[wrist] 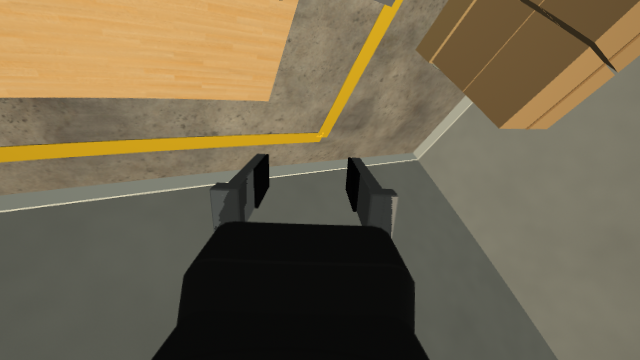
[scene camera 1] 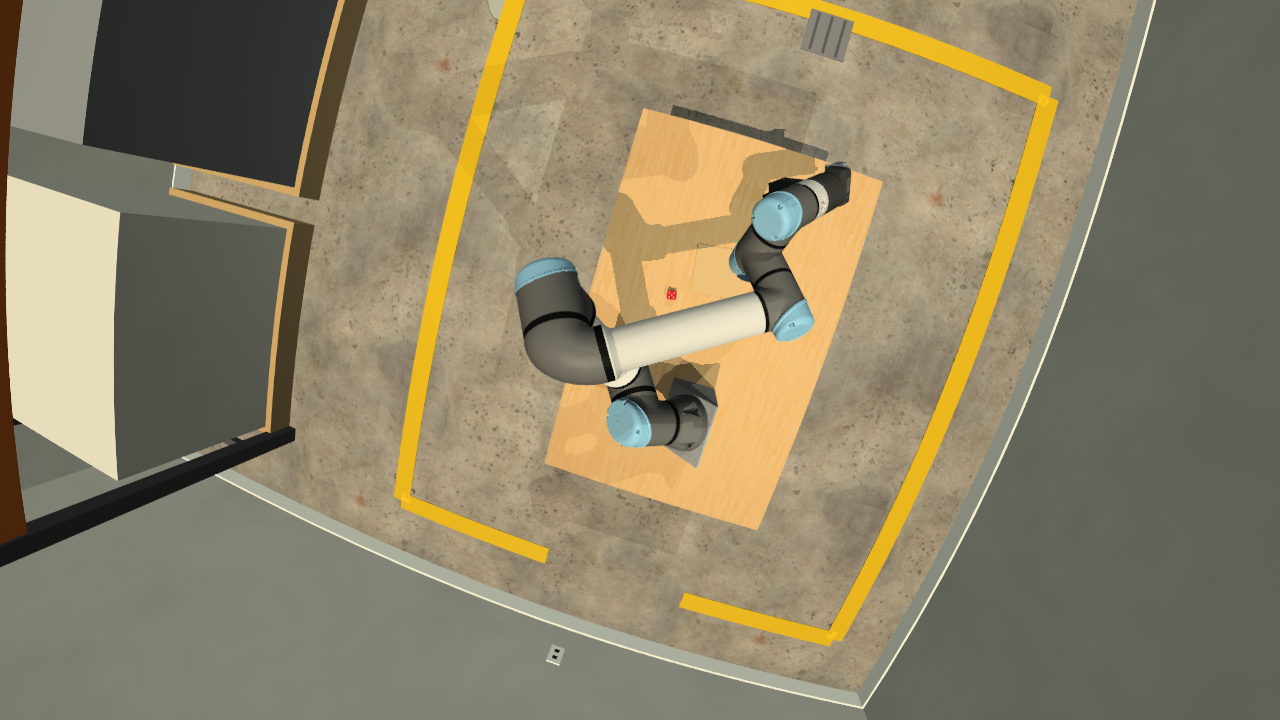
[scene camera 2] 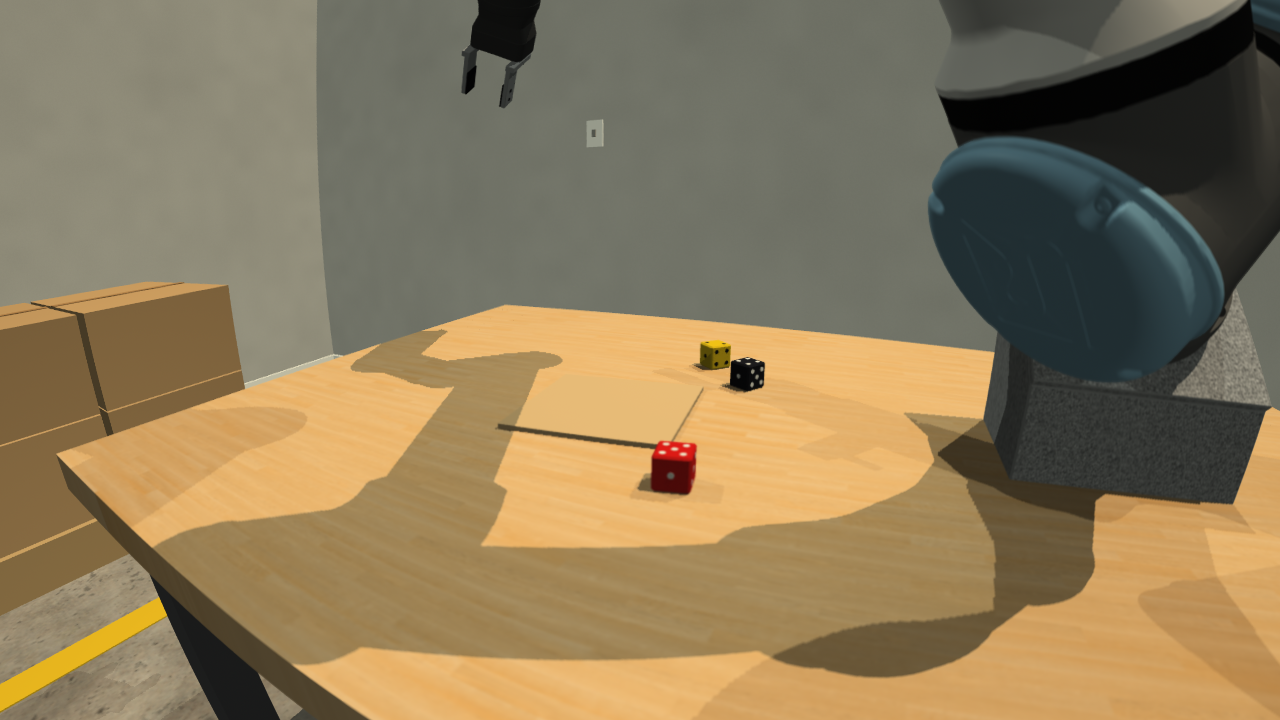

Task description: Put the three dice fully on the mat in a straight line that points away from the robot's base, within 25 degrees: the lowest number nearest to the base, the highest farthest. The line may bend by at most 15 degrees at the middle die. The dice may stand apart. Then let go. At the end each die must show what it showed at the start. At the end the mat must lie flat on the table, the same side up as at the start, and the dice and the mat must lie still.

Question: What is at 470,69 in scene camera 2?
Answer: My gripper.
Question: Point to a tan mat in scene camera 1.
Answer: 712,276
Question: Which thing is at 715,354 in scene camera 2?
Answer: A yellow die.
